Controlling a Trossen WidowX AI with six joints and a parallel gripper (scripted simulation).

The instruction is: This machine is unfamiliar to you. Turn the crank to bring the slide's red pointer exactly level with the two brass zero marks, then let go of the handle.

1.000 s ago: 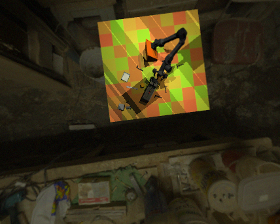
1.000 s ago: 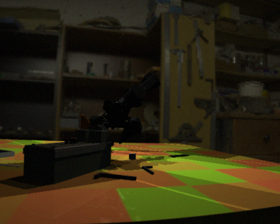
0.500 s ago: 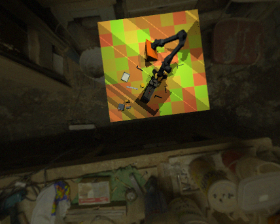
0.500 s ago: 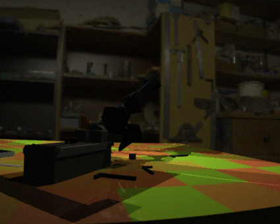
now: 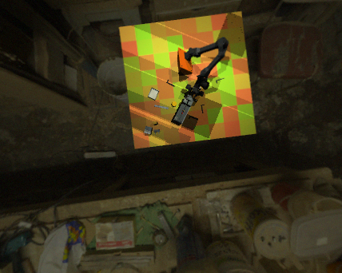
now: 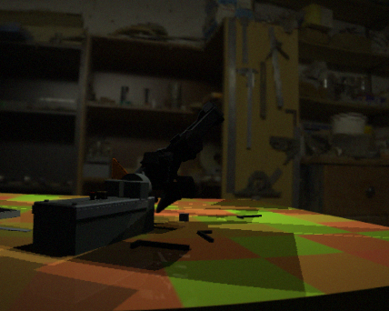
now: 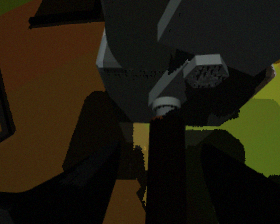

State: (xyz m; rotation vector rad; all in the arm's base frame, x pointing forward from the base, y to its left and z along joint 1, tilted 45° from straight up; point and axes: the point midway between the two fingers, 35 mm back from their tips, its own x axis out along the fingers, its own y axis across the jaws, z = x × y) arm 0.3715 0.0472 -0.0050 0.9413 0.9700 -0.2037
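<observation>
The brown crank handle lies 10 mm behind my gripper tip, 10 mm to the left of it and 20 mm above it. From my gripper tip the other things lie so: yellow disc: 40 mm ahead, 180 mm to the right, 30 mm below; red pointer: 160 mm ahead, 110 mm to the right, 50 mm above; small cube: 100 mm behind, 110 mm to the left, 30 mm below.
</observation>
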